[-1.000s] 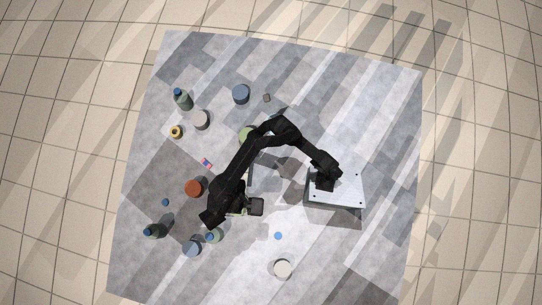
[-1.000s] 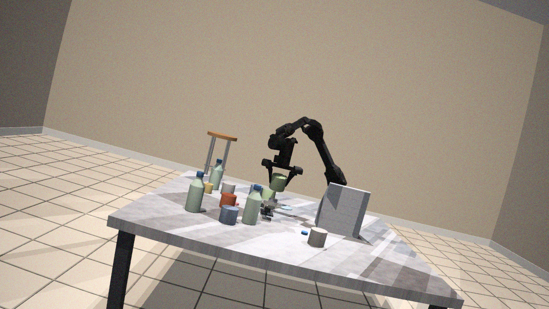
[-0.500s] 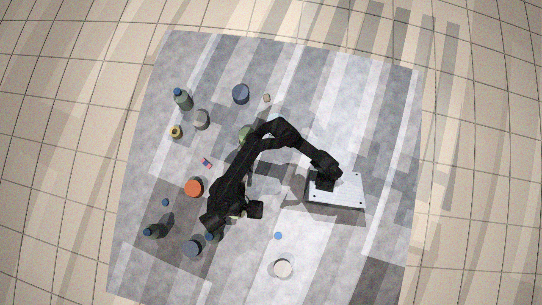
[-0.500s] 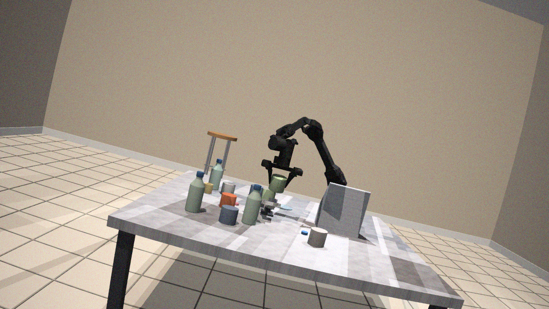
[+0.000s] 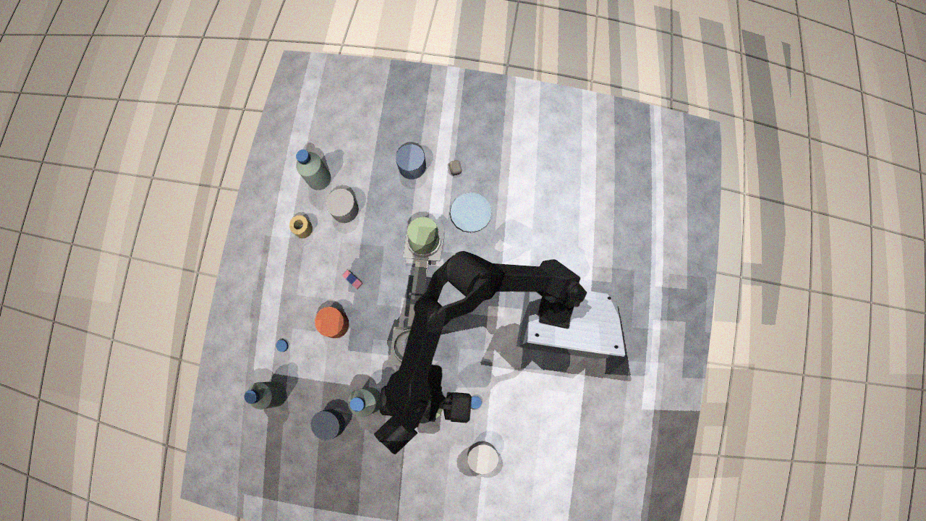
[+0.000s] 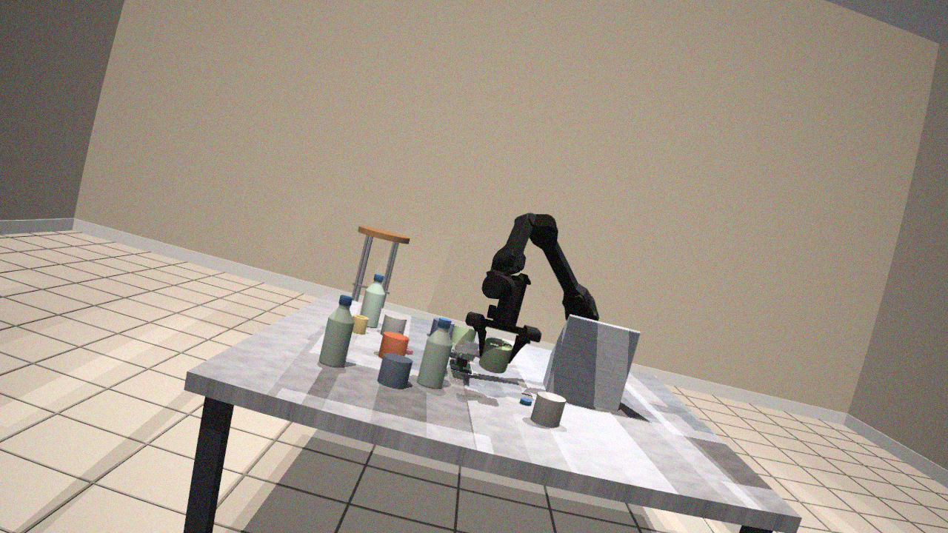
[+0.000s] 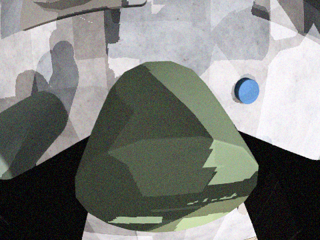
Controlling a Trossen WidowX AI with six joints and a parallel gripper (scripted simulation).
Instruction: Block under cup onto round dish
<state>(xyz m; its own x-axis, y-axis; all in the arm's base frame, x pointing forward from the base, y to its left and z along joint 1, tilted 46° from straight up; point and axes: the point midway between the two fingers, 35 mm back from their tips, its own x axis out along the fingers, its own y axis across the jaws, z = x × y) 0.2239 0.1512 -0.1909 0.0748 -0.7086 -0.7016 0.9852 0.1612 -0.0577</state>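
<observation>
My gripper tip is now 110 mm to the left of the grey block, 70 mm short of it and 10 mm above it. From my gripper tip the other things lie so: light blue round dish: 470 mm to the right, 90 mm below, 10 mm ahead; orange cylinder: 280 mm ahead, 140 mm to the right, 60 mm below; pink-blue eraser: 260 mm ahead, 240 mm to the right, 90 mm below.
</observation>
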